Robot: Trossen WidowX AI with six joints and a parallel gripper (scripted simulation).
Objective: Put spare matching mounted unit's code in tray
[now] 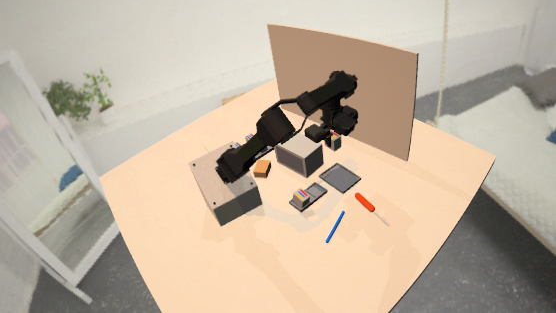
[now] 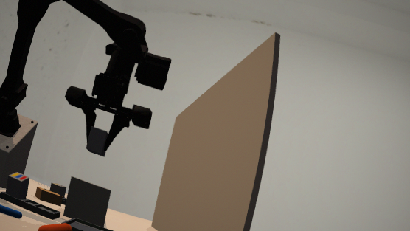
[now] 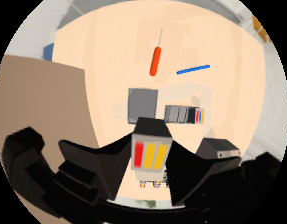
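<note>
Now: the flat grey tray 170 mm below my gripper tip and 30 mm ahead of it. From my gripper tip the other things lie so: tall brown panel (230 mm ahead, 210 mm to the left, 50 mm above); mounted unit (180 mm to the left, 120 mm below, 20 mm behind); blue pen (170 mm below, 150 mm to the right, 140 mm behind).
</note>
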